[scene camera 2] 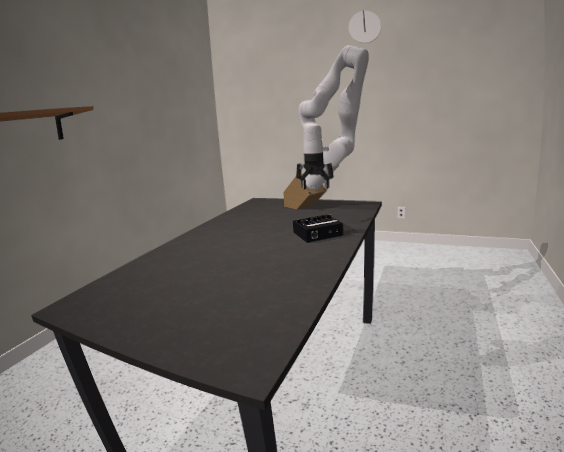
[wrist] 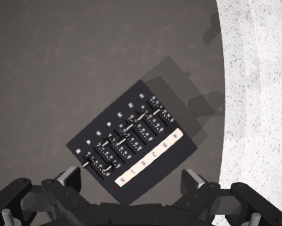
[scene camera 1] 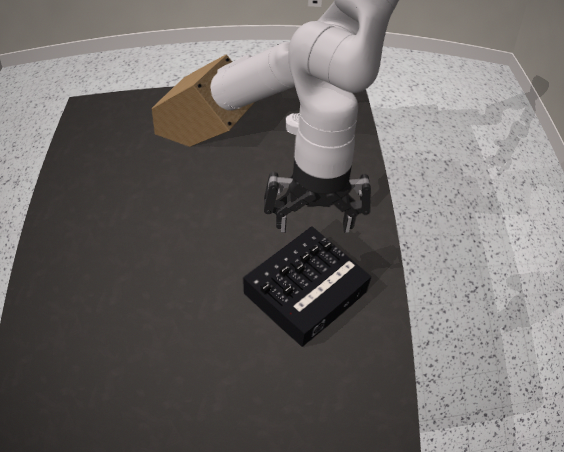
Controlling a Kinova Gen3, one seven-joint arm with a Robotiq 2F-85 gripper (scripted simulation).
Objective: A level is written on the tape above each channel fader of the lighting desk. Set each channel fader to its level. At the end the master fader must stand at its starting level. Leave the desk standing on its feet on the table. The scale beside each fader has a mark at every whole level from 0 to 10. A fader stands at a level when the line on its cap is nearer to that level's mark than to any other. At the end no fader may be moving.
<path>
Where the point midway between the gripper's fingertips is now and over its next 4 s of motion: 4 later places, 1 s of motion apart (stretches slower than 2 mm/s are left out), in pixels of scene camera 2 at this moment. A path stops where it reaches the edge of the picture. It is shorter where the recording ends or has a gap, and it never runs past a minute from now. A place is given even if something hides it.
My gripper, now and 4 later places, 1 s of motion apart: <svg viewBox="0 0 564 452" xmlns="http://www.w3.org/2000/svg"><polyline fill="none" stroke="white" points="315,189 319,203 320,208 320,211 320,214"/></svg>
</path>
